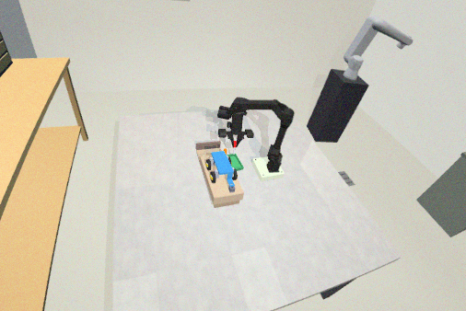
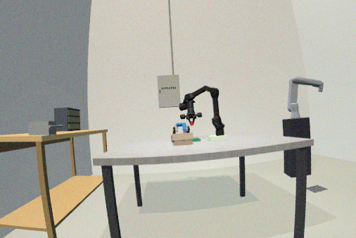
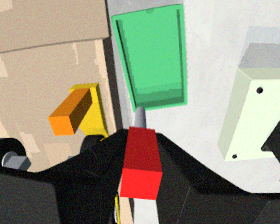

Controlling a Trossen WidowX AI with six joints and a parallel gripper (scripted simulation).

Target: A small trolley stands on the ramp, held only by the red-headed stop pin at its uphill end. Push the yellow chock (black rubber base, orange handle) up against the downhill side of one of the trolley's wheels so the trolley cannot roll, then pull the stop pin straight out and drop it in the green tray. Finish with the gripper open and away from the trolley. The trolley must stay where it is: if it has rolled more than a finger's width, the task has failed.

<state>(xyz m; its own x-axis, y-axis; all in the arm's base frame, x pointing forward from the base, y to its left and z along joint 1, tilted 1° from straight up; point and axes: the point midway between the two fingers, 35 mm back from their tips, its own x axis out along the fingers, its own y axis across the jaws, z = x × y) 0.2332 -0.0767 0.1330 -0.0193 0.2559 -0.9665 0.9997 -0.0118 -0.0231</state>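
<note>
Right now my gripper tip is right at the red-headed stop pin. The rest, counted from my gripper tip: blue trolley 130 mm to the left, 80 mm ahead, 20 mm below; then yellow chock 50 mm below, 50 mm ahead, 30 mm to the left; then green tray 140 mm below, 20 mm behind.
</note>
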